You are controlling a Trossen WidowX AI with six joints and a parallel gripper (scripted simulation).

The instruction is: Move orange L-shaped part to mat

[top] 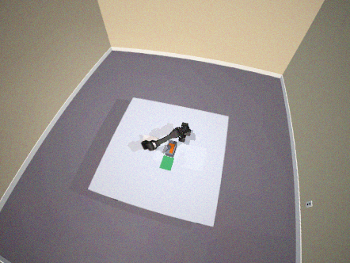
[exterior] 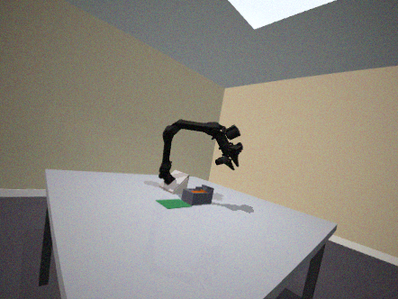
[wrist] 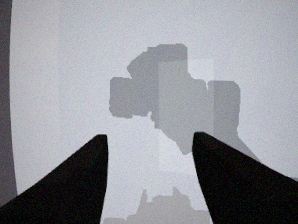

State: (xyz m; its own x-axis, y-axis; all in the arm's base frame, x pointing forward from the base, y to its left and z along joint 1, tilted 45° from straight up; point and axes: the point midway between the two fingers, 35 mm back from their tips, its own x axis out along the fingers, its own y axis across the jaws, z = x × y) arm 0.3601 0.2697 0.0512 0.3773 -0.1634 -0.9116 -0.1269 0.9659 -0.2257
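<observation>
Right now my gripper tip is 130 mm past the orange L-shaped part, 130 mm to the left of it and 180 mm above it. From my gripper tip the other things lie so: green mat: 110 mm behind, 290 mm to the right, 240 mm below.
</observation>
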